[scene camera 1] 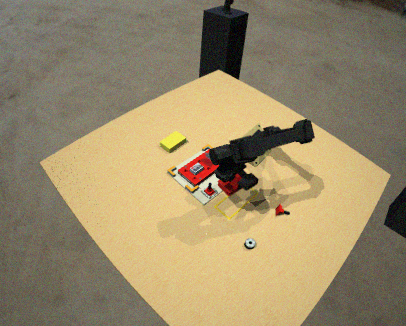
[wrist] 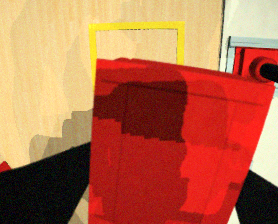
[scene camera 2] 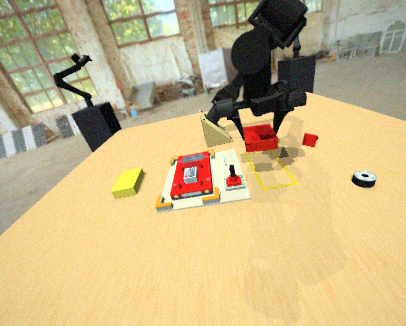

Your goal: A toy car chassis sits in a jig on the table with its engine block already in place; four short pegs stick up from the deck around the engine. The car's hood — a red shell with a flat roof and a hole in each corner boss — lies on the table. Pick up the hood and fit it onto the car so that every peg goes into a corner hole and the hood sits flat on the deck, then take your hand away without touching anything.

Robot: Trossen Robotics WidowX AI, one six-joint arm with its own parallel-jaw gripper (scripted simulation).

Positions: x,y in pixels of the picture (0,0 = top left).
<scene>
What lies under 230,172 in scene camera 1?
My gripper.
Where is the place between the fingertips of my gripper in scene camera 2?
At 258,138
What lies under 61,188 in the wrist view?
My gripper.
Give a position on a red hood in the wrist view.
164,136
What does my gripper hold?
A red hood.
</scene>
